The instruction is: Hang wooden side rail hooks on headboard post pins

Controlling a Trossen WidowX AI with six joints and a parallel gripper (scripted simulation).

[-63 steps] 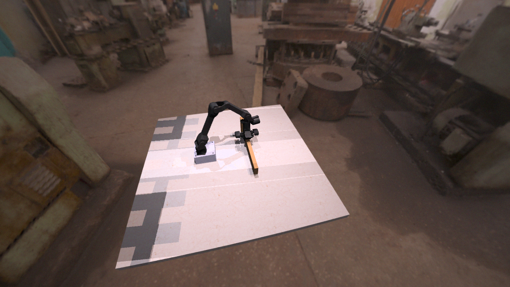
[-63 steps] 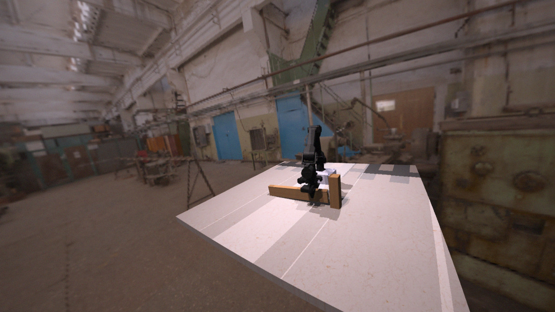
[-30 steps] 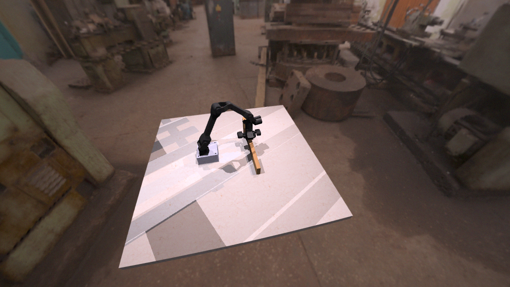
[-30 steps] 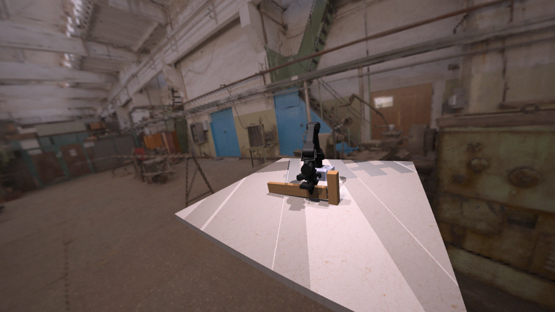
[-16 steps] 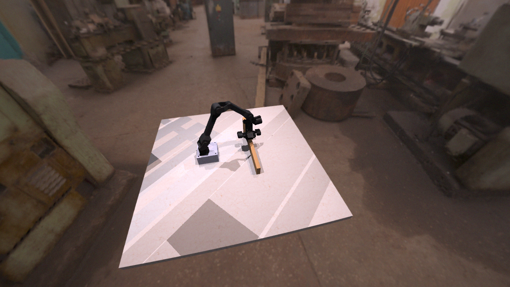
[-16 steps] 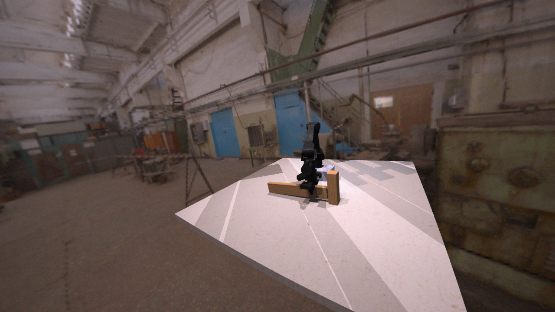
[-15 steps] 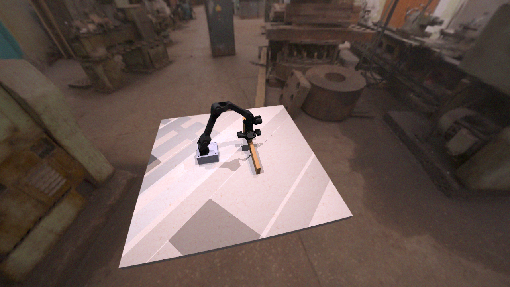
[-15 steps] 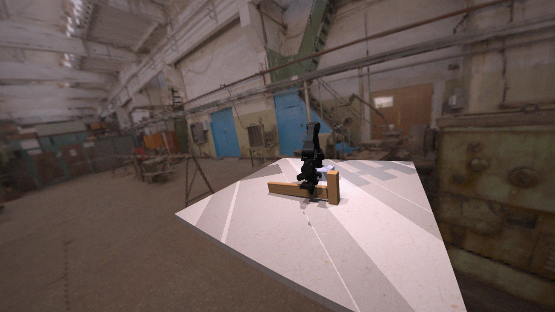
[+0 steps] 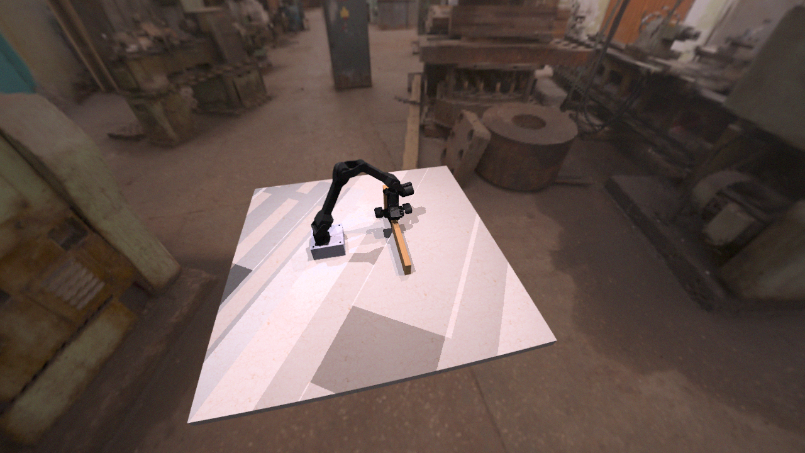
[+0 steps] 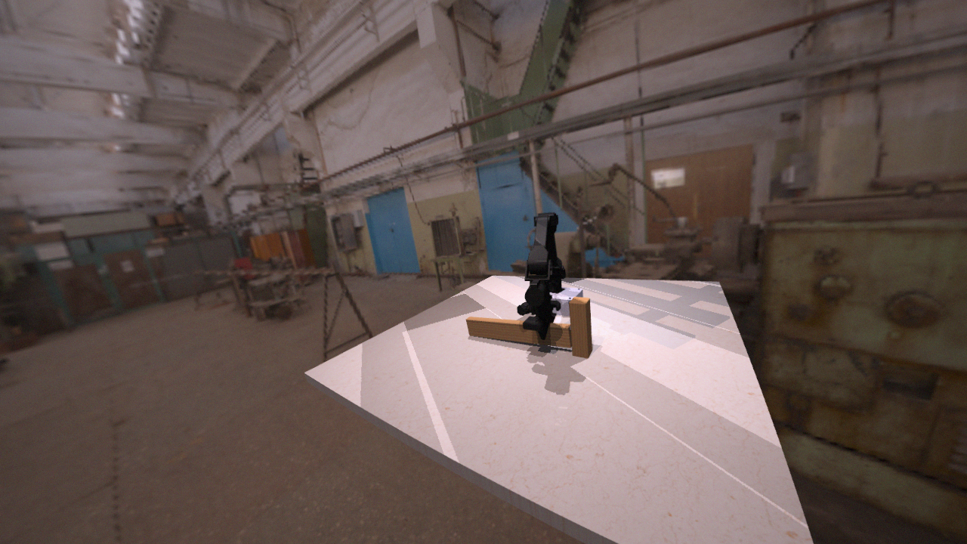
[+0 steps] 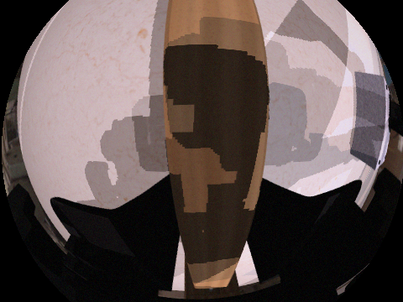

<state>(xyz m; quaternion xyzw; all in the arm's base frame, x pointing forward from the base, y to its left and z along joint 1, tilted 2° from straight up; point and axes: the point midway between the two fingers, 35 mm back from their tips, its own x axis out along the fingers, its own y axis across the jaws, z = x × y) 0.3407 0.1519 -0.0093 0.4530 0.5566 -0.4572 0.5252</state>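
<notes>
Now: the wooden headboard post 120 mm to the left of my gripper tip, 40 mm above it and 20 mm behind it.
</notes>
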